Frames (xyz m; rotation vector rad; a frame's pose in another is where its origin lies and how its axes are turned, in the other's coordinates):
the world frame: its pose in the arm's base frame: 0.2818 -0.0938 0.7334 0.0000 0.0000 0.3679
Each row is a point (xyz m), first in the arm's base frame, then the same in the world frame.
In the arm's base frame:
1: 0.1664 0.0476 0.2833
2: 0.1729 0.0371 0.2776
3: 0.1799 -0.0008 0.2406
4: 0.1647 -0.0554 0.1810
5: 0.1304 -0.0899 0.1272
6: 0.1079 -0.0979 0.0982
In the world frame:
1: -0.0568 0.1734 -0.4501
2: -0.0545 0.1613 -0.4558
3: -0.0616 0.1234 -0.4928
4: -0.0955 0.0779 -0.5524
5: -0.1399 0.0581 -0.6062
6: -0.1637 0.0587 -0.6352

